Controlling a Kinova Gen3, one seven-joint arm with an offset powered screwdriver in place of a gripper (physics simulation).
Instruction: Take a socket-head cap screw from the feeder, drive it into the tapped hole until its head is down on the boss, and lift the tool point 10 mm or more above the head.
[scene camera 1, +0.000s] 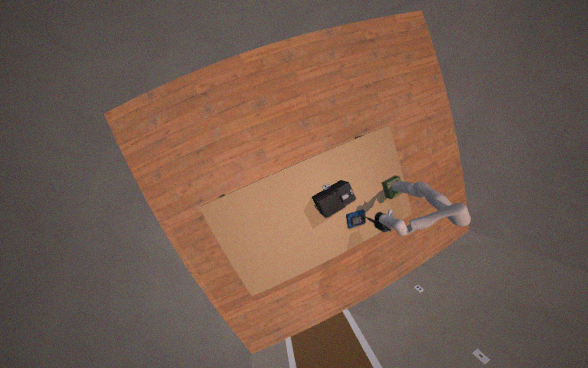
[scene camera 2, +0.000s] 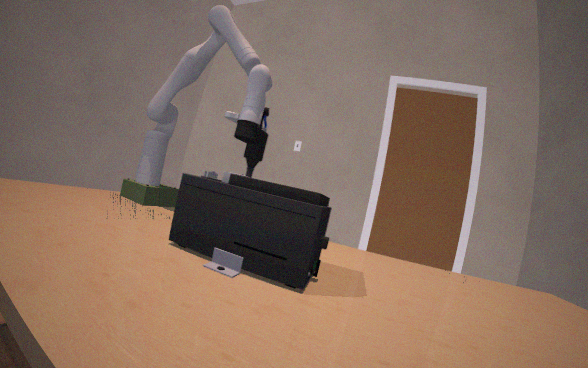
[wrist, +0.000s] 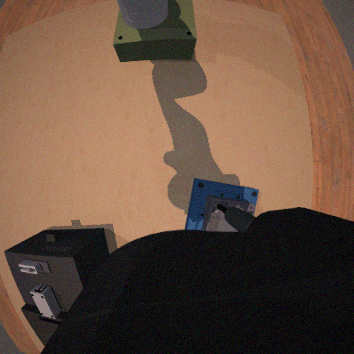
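My gripper, a black powered screwdriver (scene camera 1: 367, 218) (scene camera 2: 249, 174) (wrist: 221, 207), points down with its tip over the grey block in the wrist view. The blue fixture plate (scene camera 1: 349, 223) (wrist: 198, 206) carries this grey block (scene camera 1: 356, 219) (wrist: 215, 223). The tip looks at or close to the block's top, but contact is not clear. A screw at the tip, the tapped hole and the boss are too small or hidden to tell. The black box (scene camera 1: 330, 201) (scene camera 2: 245, 225) (wrist: 55, 265), perhaps the feeder, stands beside the fixture and hides it in scene camera 2.
The arm's green base block (scene camera 1: 387, 188) (scene camera 2: 141, 193) (wrist: 155, 50) stands on the table mat (scene camera 1: 280, 225) (wrist: 90, 125). A small grey bracket (scene camera 2: 225, 261) stands by the black box. Silver fittings (wrist: 46, 301) are on the box's side in the wrist view.
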